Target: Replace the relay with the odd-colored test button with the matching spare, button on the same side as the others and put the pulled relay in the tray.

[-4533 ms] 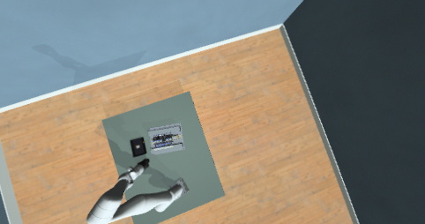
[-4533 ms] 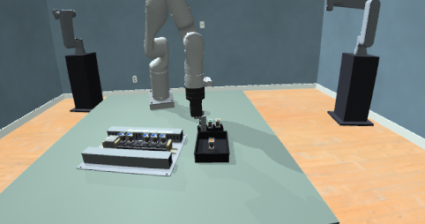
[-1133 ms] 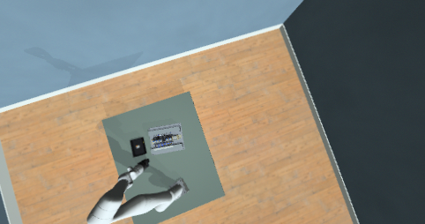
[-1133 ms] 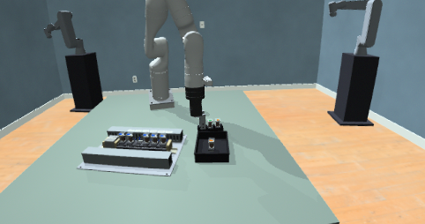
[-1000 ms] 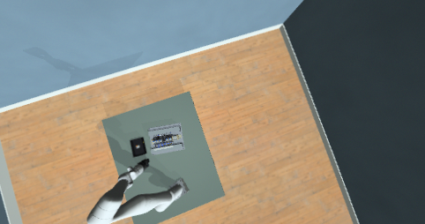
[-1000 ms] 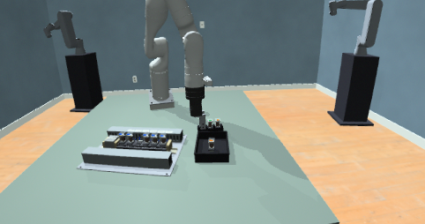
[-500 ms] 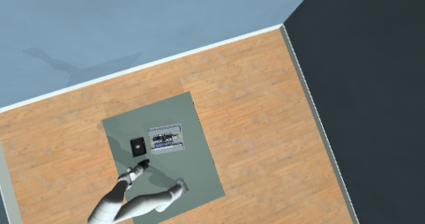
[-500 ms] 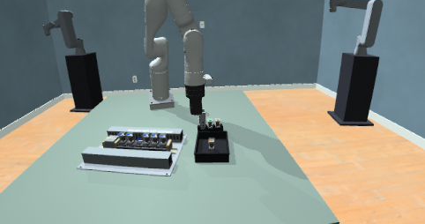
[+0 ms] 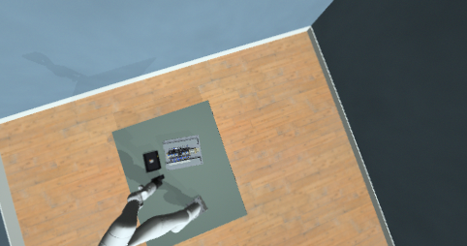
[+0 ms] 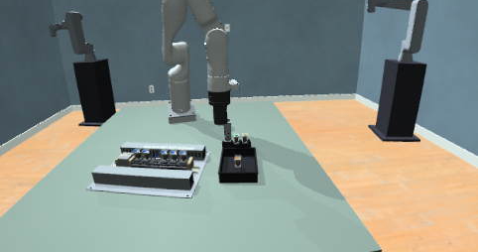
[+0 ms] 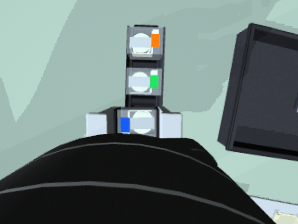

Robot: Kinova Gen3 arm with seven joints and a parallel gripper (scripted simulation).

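The small black stand lies 30 mm to the left of my hand and 50 mm below it. The rest, counted from my hand: black tray: 160 mm ahead, 60 mm to the left, 40 mm below.
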